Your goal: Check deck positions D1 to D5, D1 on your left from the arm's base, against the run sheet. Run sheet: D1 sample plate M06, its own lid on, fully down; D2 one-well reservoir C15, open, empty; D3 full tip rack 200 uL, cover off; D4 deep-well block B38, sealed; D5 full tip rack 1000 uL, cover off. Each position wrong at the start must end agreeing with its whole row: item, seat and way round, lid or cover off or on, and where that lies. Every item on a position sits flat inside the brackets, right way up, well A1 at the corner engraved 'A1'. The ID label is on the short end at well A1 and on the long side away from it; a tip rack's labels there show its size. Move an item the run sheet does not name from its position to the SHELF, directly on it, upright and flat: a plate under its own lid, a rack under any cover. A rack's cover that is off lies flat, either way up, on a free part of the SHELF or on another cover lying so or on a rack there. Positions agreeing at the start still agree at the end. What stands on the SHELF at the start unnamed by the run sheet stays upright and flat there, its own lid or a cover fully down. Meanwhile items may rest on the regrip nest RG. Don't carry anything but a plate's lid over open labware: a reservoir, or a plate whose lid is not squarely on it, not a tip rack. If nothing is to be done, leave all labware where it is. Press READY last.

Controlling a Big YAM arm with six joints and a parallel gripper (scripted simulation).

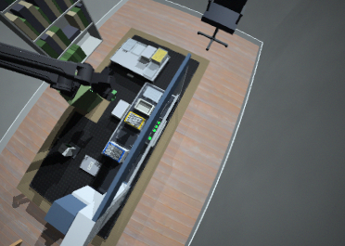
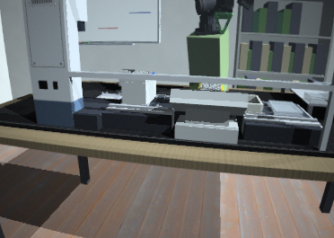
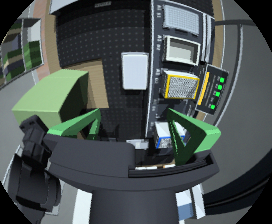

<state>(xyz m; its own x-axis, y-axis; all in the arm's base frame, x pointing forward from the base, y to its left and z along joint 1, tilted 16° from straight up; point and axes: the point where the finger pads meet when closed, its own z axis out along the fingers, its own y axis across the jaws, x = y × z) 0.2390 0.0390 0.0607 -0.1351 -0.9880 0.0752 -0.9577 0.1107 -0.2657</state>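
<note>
My hand is 260 mm above the sealed block. Also, from my hand: reservoir 240 mm below, 180 mm ahead, 70 mm to the left; then blue tip rack 300 mm to the right, 180 mm below, 120 mm ahead; then yellow tip rack 200 mm below, 150 mm ahead, 50 mm to the right.
</note>
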